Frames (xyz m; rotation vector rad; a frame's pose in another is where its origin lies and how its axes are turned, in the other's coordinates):
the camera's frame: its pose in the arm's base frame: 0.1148 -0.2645 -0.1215 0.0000 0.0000 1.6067
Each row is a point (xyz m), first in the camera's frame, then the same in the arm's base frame.
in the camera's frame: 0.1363 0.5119 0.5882
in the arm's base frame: -0.4017 -0.1467 0.4667
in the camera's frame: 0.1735 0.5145 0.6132
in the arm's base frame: -0.4056 -0.1096 0.4917
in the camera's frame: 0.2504 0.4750 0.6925
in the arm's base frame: -0.3689 -0.0313 0.5710
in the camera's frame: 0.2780 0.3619 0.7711
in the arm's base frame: -0.2568 0.0003 0.6496
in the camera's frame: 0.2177 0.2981 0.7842
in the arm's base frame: -0.1909 -0.0576 0.6627
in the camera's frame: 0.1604 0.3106 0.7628
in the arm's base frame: -0.2014 -0.1154 0.6413
